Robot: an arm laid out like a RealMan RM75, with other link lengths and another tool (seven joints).
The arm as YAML. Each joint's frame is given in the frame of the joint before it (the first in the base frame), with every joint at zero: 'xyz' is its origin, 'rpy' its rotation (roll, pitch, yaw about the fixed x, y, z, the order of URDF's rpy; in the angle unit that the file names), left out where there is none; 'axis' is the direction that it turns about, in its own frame. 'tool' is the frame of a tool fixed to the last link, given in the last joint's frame.
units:
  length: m
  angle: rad
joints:
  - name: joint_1
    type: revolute
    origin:
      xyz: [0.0, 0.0, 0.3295]
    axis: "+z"
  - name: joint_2
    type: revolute
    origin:
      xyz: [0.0, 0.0, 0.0]
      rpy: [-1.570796, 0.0, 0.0]
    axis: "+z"
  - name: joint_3
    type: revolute
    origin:
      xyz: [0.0, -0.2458, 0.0]
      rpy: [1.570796, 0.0, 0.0]
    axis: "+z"
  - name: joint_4
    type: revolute
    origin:
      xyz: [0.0, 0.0, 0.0]
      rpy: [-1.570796, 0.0, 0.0]
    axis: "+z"
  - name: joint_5
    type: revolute
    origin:
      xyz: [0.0, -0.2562, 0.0]
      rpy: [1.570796, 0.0, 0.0]
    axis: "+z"
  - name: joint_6
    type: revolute
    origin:
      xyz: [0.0, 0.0, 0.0]
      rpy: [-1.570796, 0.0, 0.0]
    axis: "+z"
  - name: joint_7
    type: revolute
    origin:
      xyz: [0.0, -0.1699, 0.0]
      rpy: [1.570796, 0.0, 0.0]
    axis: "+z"
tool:
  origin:
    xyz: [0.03, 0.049, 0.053]
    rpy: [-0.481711, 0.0, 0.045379]
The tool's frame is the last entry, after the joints.
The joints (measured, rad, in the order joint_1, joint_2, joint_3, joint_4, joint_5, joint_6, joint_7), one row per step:
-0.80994 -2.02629 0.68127 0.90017 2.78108 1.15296 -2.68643
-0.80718 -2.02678 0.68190 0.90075 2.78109 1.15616 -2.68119
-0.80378 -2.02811 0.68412 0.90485 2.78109 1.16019 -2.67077
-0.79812 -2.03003 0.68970 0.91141 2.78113 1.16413 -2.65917
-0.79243 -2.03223 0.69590 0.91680 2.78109 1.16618 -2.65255
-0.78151 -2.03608 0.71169 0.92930 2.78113 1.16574 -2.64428
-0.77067 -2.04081 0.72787 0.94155 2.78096 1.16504 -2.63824
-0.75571 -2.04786 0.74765 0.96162 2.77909 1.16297 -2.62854
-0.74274 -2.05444 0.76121 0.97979 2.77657 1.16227 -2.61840
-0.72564 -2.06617 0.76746 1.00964 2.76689 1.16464 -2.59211
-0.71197 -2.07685 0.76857 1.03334 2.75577 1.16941 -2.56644
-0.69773 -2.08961 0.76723 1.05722 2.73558 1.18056 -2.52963
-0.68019 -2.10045 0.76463 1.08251 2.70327 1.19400 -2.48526
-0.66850 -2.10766 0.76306 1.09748 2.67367 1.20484 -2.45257
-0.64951 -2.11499 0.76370 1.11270 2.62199 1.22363 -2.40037
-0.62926 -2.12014 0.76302 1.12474 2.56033 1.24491 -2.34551
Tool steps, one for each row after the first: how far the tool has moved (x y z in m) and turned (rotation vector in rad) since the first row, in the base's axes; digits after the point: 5 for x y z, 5 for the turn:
-0.00118 -0.00145 -0.00086 -0.00524 0.00230 -0.00089
-0.00172 -0.00314 -0.00166 -0.01214 0.00887 -0.00746
-0.00260 -0.00529 -0.00265 -0.02012 0.01870 -0.01554
-0.00365 -0.00712 -0.00384 -0.02597 0.02597 -0.02005
-0.00496 -0.00948 -0.00523 -0.03220 0.04220 -0.02953
-0.00597 -0.01187 -0.00720 -0.03850 0.05636 -0.03779
-0.00641 -0.01456 -0.00876 -0.04292 0.07423 -0.05189
-0.00659 -0.01701 -0.00973 -0.04581 0.08698 -0.06437
-0.00492 -0.02048 -0.00956 -0.04626 0.09691 -0.08936
-0.00307 -0.02396 -0.00991 -0.04840 0.10033 -0.11117
0.00057 -0.02908 -0.01197 -0.05739 0.09697 -0.14112
0.00494 -0.03480 -0.01269 -0.06421 0.08793 -0.17750
0.00932 -0.03903 -0.01386 -0.06991 0.07547 -0.20612
0.01539 -0.04648 -0.01656 -0.08322 0.05288 -0.25094
0.02215 -0.05443 -0.01827 -0.09371 0.02260 -0.29938

